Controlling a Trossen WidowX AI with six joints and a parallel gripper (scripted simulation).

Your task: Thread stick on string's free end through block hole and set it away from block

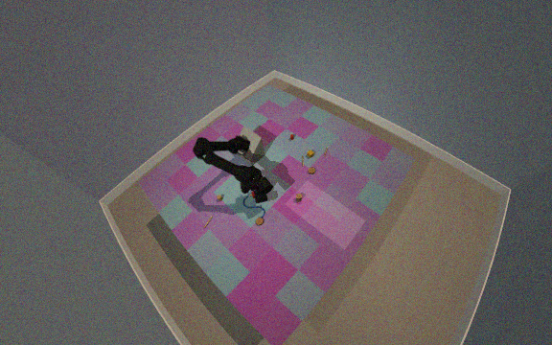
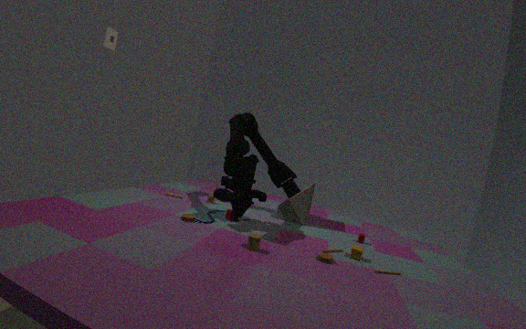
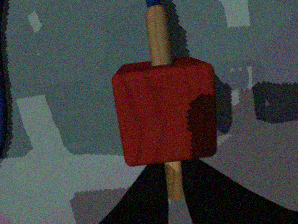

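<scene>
My gripper tip is now 2 cm to the left of the red block, 2 cm past it and 1 cm below it. Round my gripper tip: yellow cube 38 cm to the left, 10 cm ahead, 1 cm above.
</scene>
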